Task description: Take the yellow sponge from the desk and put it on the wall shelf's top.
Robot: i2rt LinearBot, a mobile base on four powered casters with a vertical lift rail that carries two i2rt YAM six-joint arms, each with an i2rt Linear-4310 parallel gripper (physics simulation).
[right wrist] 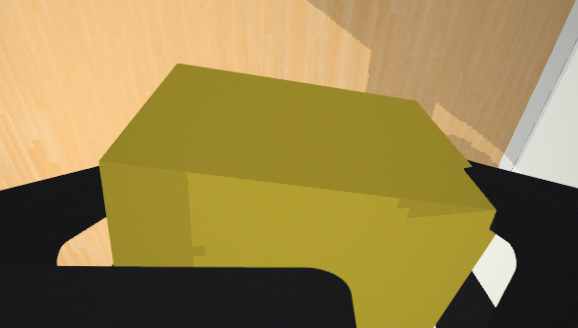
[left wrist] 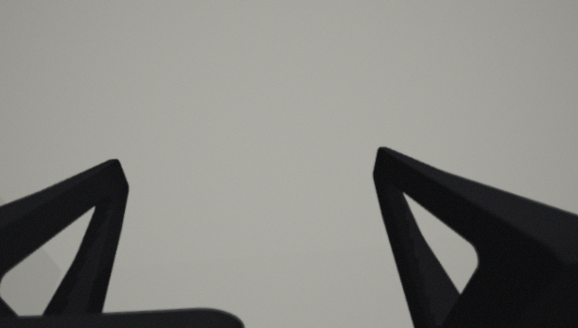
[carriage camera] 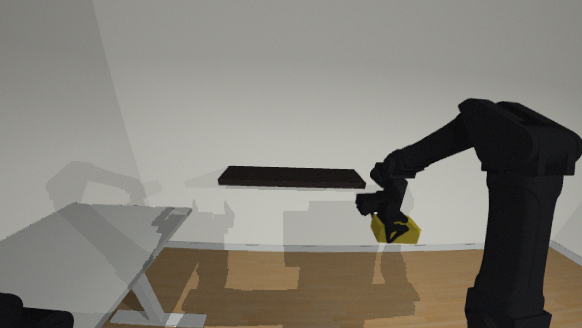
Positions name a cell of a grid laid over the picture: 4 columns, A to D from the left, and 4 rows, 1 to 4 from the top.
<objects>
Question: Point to a yellow sponge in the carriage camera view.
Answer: At C3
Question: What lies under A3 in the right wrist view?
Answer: My right gripper.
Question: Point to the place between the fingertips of my left gripper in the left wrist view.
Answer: B3
</objects>
